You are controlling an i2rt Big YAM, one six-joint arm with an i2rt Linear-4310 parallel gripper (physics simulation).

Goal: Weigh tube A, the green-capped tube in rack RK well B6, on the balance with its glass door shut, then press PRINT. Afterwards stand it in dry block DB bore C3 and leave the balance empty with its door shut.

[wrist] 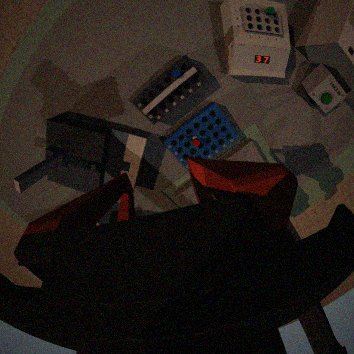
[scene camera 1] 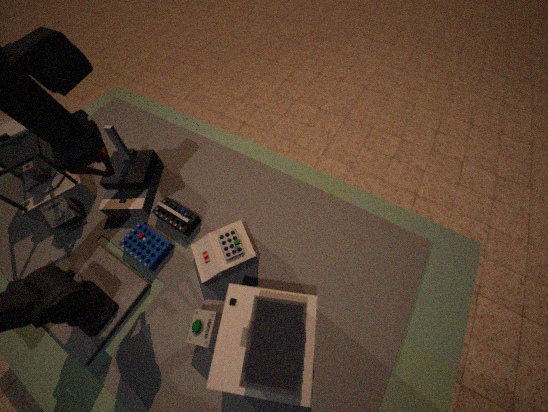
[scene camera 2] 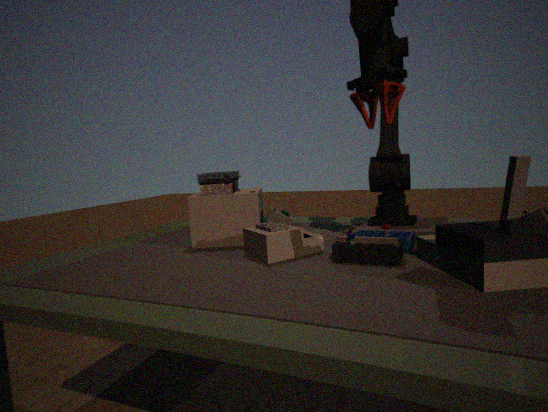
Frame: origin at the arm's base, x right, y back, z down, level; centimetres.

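Seen in the pictures: gripper, fingertip midpoint: (wrist: pixel 158 173) (scene camera 1: pixel 109 167) (scene camera 2: pixel 379 126); arm's base, origin of the base link: (scene camera 1: pixel 92 307) (scene camera 2: pixel 392 223).
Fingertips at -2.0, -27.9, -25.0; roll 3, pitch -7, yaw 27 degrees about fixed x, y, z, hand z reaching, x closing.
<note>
Pixels of each thing's top centre, then the offset from my fingertips to it, as dx, dy, dz. "spot": a spot on its surface instead.
- green-capped tube, middle of its top: (wrist: pixel 271 9) (scene camera 1: pixel 236 241) +25.1, -4.9, +18.2
- white dry block, middle of its top: (wrist: pixel 264 34) (scene camera 2: pixel 282 223) (scene camera 1: pixel 220 247) +22.0, -1.8, +20.0
- blue rack, middle of its top: (wrist: pixel 201 139) (scene camera 2: pixel 383 234) (scene camera 1: pixel 144 243) +1.2, +8.3, +23.9
- red-capped tube, middle of its top: (wrist: pixel 195 142) (scene camera 1: pixel 139 235) +0.3, +7.3, +21.5
- glass-walled case, middle of its top: (scene camera 1: pixel 5 151) -38.9, +11.2, +5.5
- black rack, middle of its top: (wrist: pixel 168 89) (scene camera 2: pixel 366 237) (scene camera 1: pixel 172 211) +2.4, -3.2, +22.2
- black device, surface spot: (wrist: pixel 75 135) (scene camera 1: pixel 142 166) spot: -15.0, -8.9, +18.9
- raised post, middle of its top: (wrist: pixel 20 188) (scene camera 2: pixel 515 155) (scene camera 1: pixel 106 128) -21.6, -9.5, +6.9
- large white box, middle of its top: (scene camera 1: pixel 237 336) (scene camera 2: pixel 242 171) +39.1, +10.4, +8.0
A green-capped tube (scene camera 1: pixel 236 242) (wrist: pixel 270 10) stands in a bore of the white dry block (scene camera 1: pixel 217 270) (scene camera 2: pixel 280 245) (wrist: pixel 257 45), whose red display reads 37 in the wrist view; the exact bore is hard to read. The blue rack (scene camera 1: pixel 159 256) (scene camera 2: pixel 407 241) (wrist: pixel 227 125) holds a red-capped tube (scene camera 1: pixel 140 235) (wrist: pixel 196 142). A glass-walled case (scene camera 1: pixel 55 194), seemingly the balance, is at the left of scene camera 1, partly behind the arm; its door state is unclear. My gripper (scene camera 2: pixel 380 125) (wrist: pixel 158 173) is partly open and empty, high above the table.
A black rack (scene camera 1: pixel 176 217) (scene camera 2: pixel 367 254) (wrist: pixel 167 90) with a blue cap stands beside the blue rack. A black device (scene camera 1: pixel 135 172) (wrist: pixel 75 135) has a raised post (scene camera 1: pixel 116 138) (scene camera 2: pixel 516 187). A large white box (scene camera 1: pixel 227 340) (scene camera 2: pixel 225 220) stands near the green-button box (scene camera 1: pixel 202 337) (wrist: pixel 317 85).
</note>
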